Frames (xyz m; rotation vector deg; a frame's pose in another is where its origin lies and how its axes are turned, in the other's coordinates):
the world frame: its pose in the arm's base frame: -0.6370 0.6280 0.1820 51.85 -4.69 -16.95
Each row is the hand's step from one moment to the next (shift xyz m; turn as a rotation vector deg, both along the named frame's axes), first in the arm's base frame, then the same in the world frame.
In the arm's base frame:
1: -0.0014 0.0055 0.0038 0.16 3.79 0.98
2: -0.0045 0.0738 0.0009 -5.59 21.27 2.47
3: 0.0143 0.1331 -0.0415 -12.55 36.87 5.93
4: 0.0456 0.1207 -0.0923 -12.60 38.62 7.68
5: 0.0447 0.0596 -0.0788 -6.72 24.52 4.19
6: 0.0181 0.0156 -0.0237 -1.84 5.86 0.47
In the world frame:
1: -0.0031 0.0059 -0.0016 -0.99 3.00 -2.31
2: -0.0255 0.0425 -0.0548 -11.59 13.06 -13.60
3: -0.0223 0.0478 -0.1298 -22.91 23.30 -22.00
4: 0.0139 0.0076 -0.1578 -23.55 25.68 -22.25
5: 0.0299 -0.0175 -0.1028 -13.69 16.05 -14.80
6: 0.0141 -0.0056 -0.0300 -3.47 3.37 -3.82

